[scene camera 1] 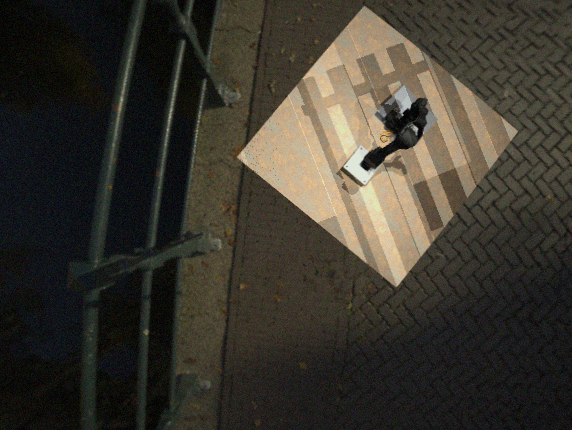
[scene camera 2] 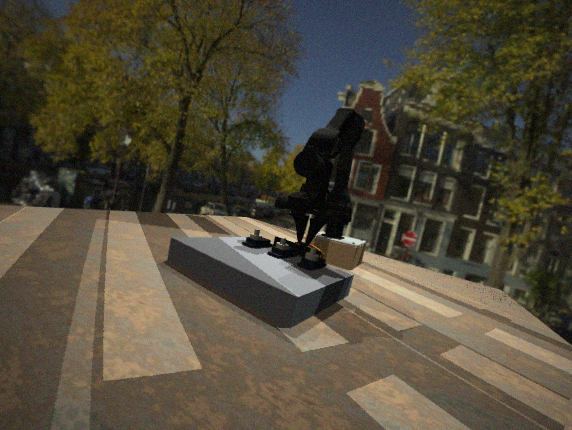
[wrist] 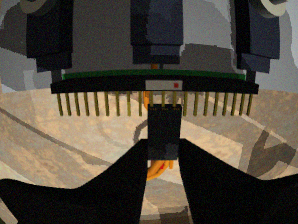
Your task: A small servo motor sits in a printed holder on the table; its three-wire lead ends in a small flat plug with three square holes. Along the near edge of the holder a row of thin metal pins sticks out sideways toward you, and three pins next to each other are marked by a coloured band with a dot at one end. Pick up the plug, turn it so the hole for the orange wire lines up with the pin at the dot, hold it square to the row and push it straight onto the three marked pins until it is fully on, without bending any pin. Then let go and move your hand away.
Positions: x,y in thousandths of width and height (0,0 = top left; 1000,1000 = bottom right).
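My own gripper (scene camera 2: 531,569) is there for me to see, and the wrist view (wrist: 545,650) gives me the gripper as well.
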